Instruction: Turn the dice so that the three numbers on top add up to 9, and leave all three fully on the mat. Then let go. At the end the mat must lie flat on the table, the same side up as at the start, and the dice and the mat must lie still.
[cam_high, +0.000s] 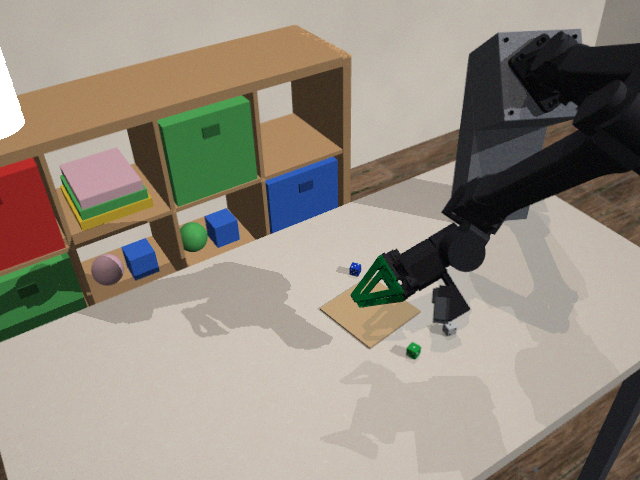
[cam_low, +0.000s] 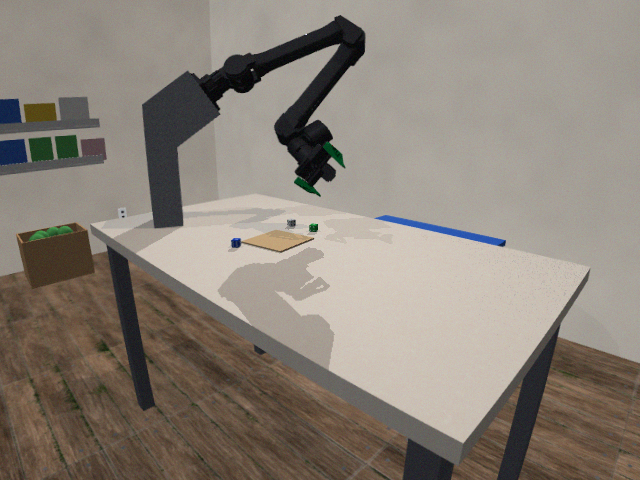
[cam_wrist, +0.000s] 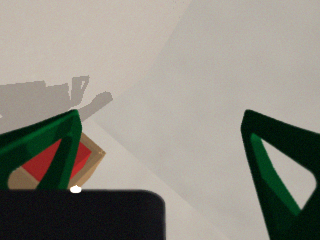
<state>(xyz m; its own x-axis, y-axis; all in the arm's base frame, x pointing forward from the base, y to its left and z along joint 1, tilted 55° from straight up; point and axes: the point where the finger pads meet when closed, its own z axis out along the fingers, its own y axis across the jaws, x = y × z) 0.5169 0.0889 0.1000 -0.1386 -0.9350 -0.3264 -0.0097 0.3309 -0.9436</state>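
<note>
Now: hand 22 cm to the left of the blue die, 16 cm above it and 12 cm past it. From my hand the other things lie so: tan mat 16 cm below, 11 cm to the right, 9 cm behind; then green die 16 cm below, 10 cm behind, 3 cm to the left; then white die 19 cm behind, 16 cm below, 1 cm to the left.
</note>
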